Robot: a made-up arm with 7 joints. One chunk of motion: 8 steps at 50 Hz.
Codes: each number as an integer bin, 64 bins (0 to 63) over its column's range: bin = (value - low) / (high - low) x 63, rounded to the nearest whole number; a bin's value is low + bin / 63 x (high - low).
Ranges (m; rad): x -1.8..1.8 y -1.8..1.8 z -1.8..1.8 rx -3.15..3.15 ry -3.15..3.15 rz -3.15..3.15
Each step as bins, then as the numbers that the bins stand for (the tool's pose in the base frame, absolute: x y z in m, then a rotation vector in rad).
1 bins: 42 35 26 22 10 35
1 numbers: 0.6000 0.2000 -0.3143 -0.9500 -2.1500 0.3500
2 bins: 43 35 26 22 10 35
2 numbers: 0.6571 0.2000 -0.3143 -0.9500 -2.1500 0.3500
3 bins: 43 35 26 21 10 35
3 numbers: 0.6571 0.2000 -0.3143 -1.0500 -2.1500 0.3500
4 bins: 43 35 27 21 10 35
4 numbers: 0.6571 0.2000 -0.2571 -1.0500 -2.1500 0.3500
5 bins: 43 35 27 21 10 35
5 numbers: 0.6571 0.2000 -0.2571 -1.0500 -2.1500 0.3500
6 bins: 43 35 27 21 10 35
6 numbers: 0.6571 0.2000 -0.2571 -1.0500 -2.1500 0.3500
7 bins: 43 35 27 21 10 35
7 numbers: 0.6571 0.2000 -0.2571 -1.0500 -2.1500 0.3500
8 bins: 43 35 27 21 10 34
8 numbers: 0.6571 0.2000 -0.2571 -1.0500 -2.1500 0.2500
